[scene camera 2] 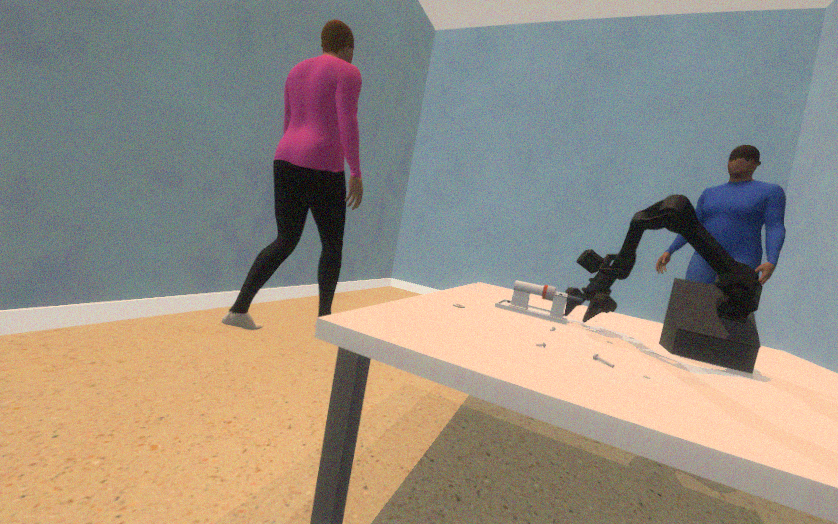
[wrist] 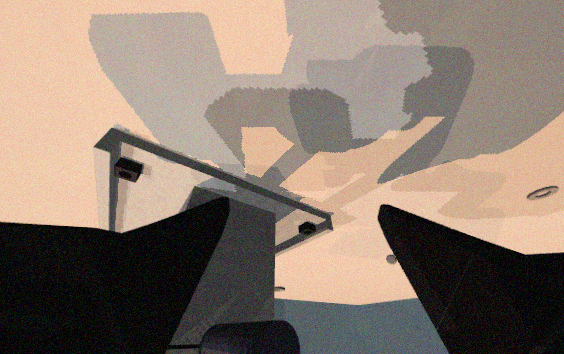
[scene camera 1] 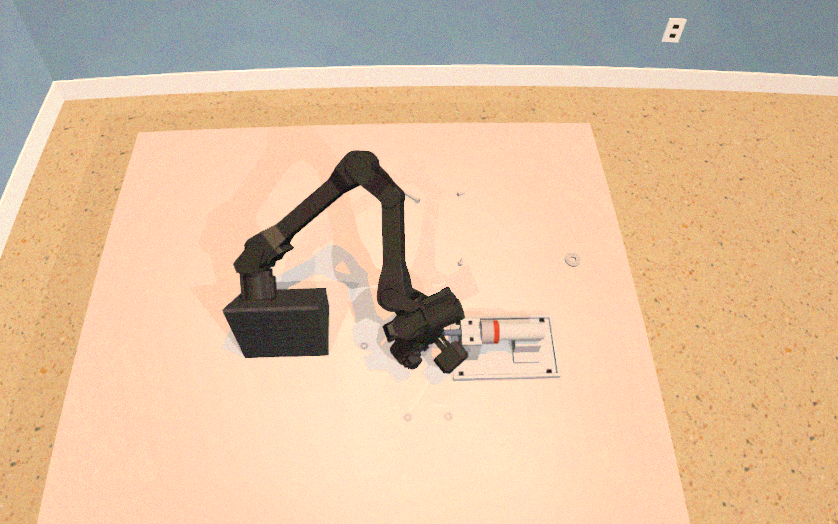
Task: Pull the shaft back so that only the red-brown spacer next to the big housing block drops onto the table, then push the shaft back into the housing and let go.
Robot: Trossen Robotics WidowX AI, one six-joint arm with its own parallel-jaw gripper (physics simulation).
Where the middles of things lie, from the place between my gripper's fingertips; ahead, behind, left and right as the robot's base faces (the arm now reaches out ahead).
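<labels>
You'd find the dark shaft (wrist: 275, 329) 3 cm to the right of my hand, 6 cm ahead of it and 6 cm above it.
</labels>
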